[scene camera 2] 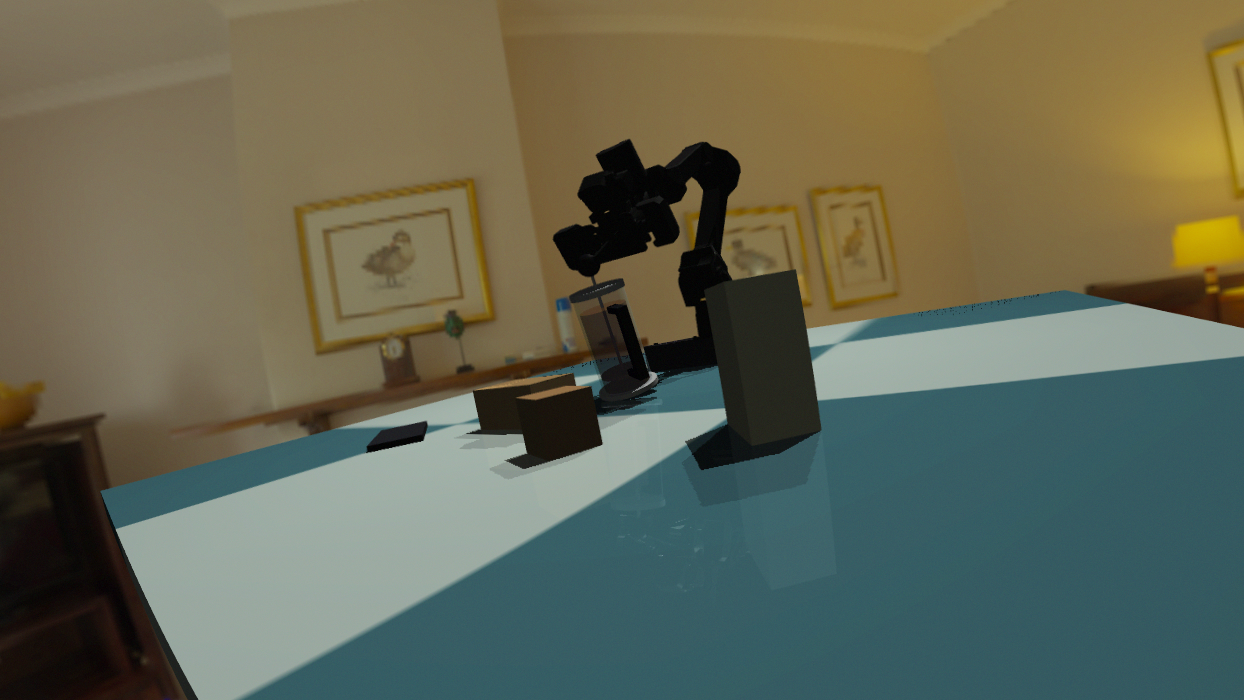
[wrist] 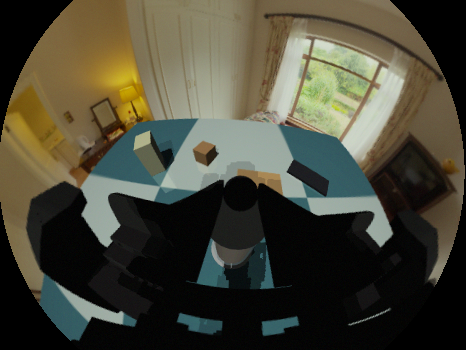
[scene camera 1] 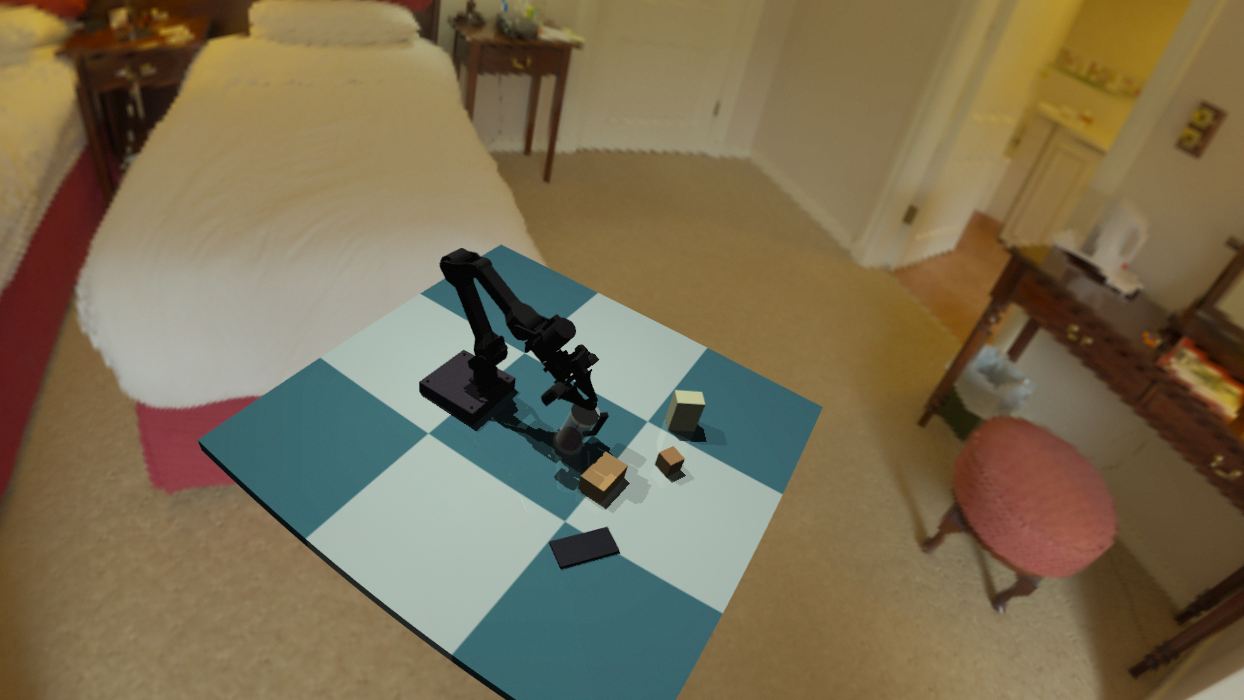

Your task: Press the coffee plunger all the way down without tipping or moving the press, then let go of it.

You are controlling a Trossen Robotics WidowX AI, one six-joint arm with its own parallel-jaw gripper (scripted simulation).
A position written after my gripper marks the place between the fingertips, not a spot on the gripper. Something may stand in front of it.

Observation:
I see my gripper (scene camera 2: 585, 264), a glass coffee press (scene camera 2: 603, 310), a small brown cube (scene camera 2: 555, 423), a tall pale block (scene camera 2: 758, 326), a flat black slab (scene camera 1: 579, 548) and a tan box (scene camera 2: 496, 405).
The glass coffee press shows as well in scene camera 1 (scene camera 1: 568, 439). The flat black slab is seen too in scene camera 2 (scene camera 2: 413, 433). The tan box shows as well in scene camera 1 (scene camera 1: 600, 479).

